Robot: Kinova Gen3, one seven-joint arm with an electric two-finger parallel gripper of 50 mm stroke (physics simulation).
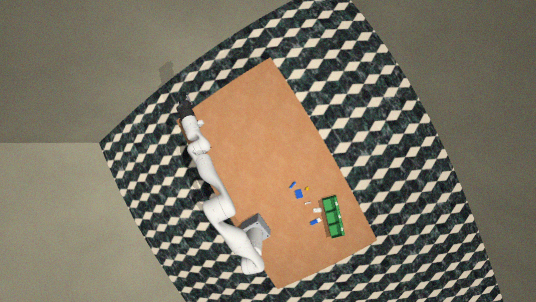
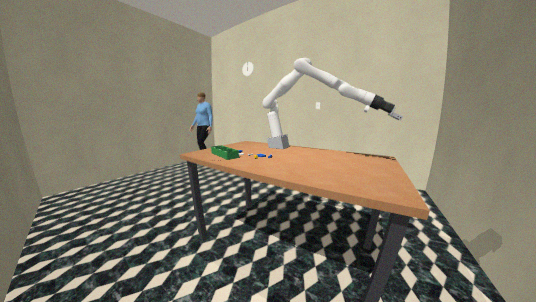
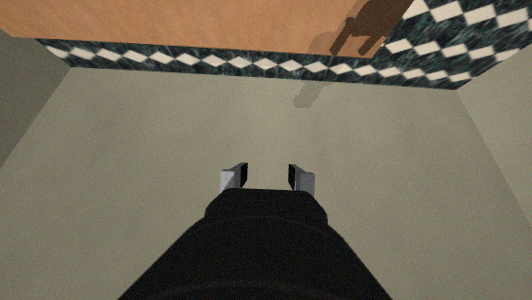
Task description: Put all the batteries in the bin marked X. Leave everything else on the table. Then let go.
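Where they show: gripper, between the fingertips: [image 1: 183,99] [image 2: 400,118] [image 3: 267,172]; arm's base, origin of its link: [image 1: 255,234] [image 2: 277,136].
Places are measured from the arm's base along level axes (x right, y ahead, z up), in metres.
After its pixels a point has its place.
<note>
A green bin [image 1: 330,210] @(x 0.131, y 0.442, z -0.068 m) [image 2: 225,154] @(x 0.092, y 0.511, z -0.060 m) with three compartments stands on the table. Small white marks show along its outer side, too small to read, so I cannot tell which compartment is marked X. Several small things lie beside it: a blue and white piece [image 1: 315,221] @(x 0.143, y 0.330, z -0.077 m), a white piece [image 1: 317,210] @(x 0.091, y 0.376, z -0.082 m), a thin pale piece [image 1: 307,203] @(x 0.020, y 0.349, z -0.081 m), a yellow piece [image 1: 307,188] @(x -0.058, y 0.398, z -0.075 m) [image 2: 256,157] @(x -0.063, y 0.402, z -0.084 m), a blue square block [image 1: 298,193] @(x -0.061, y 0.337, z -0.080 m) and a narrow blue piece [image 1: 293,185] @(x -0.119, y 0.339, z -0.076 m) [image 2: 270,156] @(x -0.134, y 0.352, z -0.079 m). I cannot tell which are batteries. My gripper [image 1: 187,97] @(x -0.839, y 0.135, z 0.173 m) [image 2: 396,116] @(x -0.839, y 0.135, z 0.173 m) [image 3: 267,172] @(x -0.839, y 0.135, z 0.173 m) is open and empty, high beyond the table's far end from the bin.
The wooden table [image 1: 250,115] @(x -0.605, y 0.356, z -0.091 m) [image 2: 325,175] @(x -0.496, y 0.498, z -0.090 m) [image 3: 175,25] @(x -0.824, y 0.311, z -0.090 m) carries my arm's grey base [image 1: 261,225] @(x -0.027, y 0.064, z 0.001 m) [image 2: 278,142] @(x -0.046, y 0.065, z -0.039 m) at one long edge. The arm stretches along that edge, raised above it. A person [image 2: 202,117] in a blue top stands beyond the table near the wall.
</note>
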